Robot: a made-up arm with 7 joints. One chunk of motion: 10 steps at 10 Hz.
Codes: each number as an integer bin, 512 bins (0 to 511) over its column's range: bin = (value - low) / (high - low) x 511, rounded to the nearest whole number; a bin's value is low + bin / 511 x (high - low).
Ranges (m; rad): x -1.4..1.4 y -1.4..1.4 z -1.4..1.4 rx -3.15..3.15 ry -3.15..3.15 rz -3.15..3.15
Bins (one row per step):
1: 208 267 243 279 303 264
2: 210 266 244 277 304 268
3: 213 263 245 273 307 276
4: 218 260 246 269 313 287
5: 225 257 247 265 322 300
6: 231 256 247 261 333 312
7: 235 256 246 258 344 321
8: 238 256 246 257 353 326
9: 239 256 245 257 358 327
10: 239 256 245 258 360 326
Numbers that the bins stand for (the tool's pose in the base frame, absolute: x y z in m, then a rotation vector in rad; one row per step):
1: -0.2603 0.0630 -0.0685 0.2897 0.5856 0.1048
2: -0.2493 0.0575 -0.0630 0.2651 0.5979 0.1541
3: -0.2329 0.0411 -0.0575 0.2158 0.6349 0.2527
4: -0.2055 0.0247 -0.0521 0.1664 0.7089 0.3884
5: -0.1671 0.0082 -0.0466 0.1171 0.8199 0.5486
6: -0.1342 0.0027 -0.0466 0.0678 0.9555 0.6966
7: -0.1123 0.0027 -0.0521 0.0308 1.0911 0.8075
8: -0.0959 0.0027 -0.0521 0.0185 1.2021 0.8692
9: -0.0904 0.0027 -0.0575 0.0185 1.2637 0.8815
10: -0.0904 0.0027 -0.0575 0.0308 1.2884 0.8692

